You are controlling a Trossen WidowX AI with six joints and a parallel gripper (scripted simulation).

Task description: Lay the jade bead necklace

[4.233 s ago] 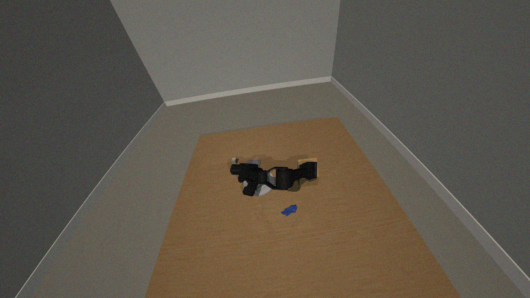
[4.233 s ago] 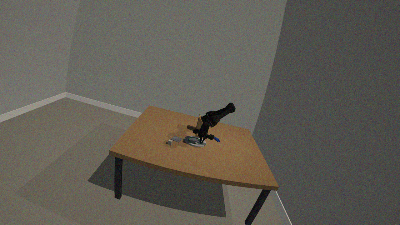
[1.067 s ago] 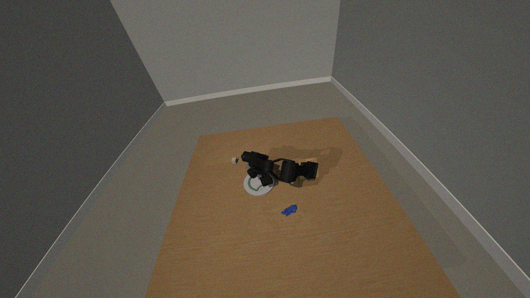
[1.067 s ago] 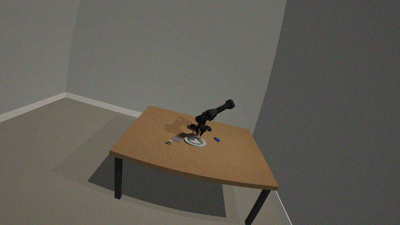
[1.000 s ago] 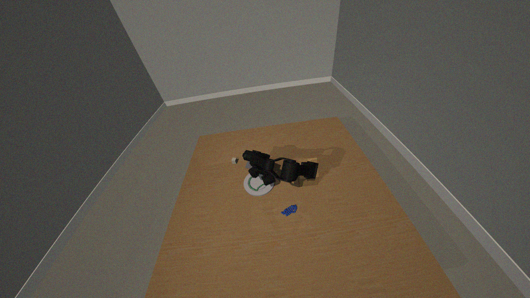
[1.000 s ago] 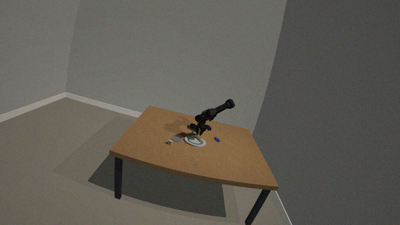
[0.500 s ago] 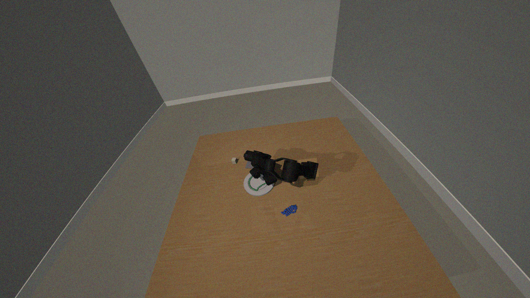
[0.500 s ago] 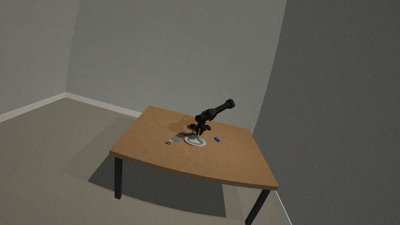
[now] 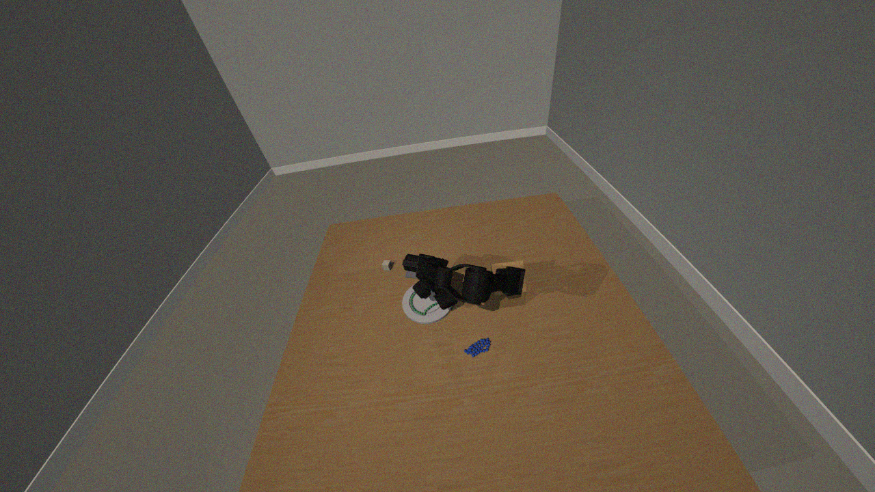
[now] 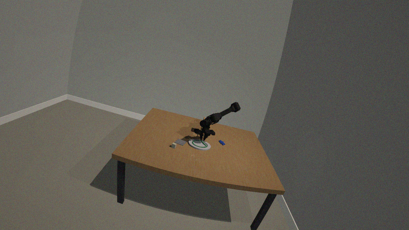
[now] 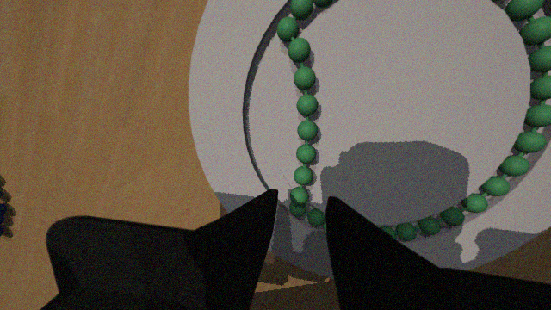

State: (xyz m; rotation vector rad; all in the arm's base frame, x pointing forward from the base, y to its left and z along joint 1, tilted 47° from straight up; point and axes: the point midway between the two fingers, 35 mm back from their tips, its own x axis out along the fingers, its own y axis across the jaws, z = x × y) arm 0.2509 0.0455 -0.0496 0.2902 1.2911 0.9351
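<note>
My gripper tip is 5 cm short of the round bead board, 2 cm to the left of it and 2 cm above it. Also, from my gripper tip: pale block 23 cm ahead, 22 cm to the right, 1 cm below; then flat grey plate 10 cm ahead, 18 cm to the right, 3 cm below.
</note>
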